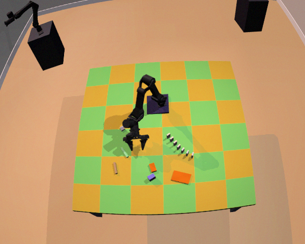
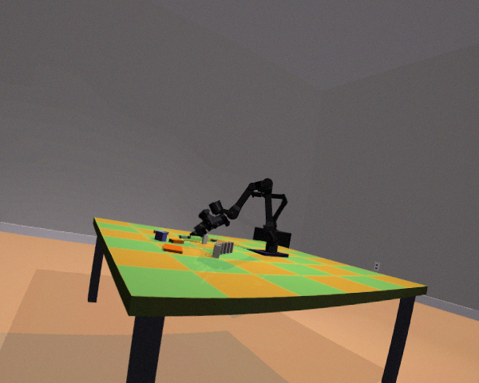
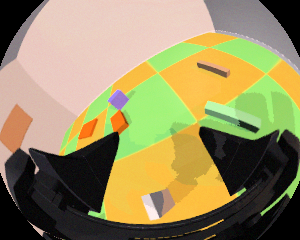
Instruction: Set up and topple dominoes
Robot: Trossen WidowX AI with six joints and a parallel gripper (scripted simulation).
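The green bar is 20 mm behind my gripper tip, 90 mm to the right of it and 40 mm below it. From my gripper tip the other things lie so: brown bar: 80 mm ahead, 180 mm to the right, 40 mm below; then purple block: 200 mm ahead, 60 mm to the left, 30 mm below; then orange block: 130 mm ahead, 80 mm to the left, 40 mm below.
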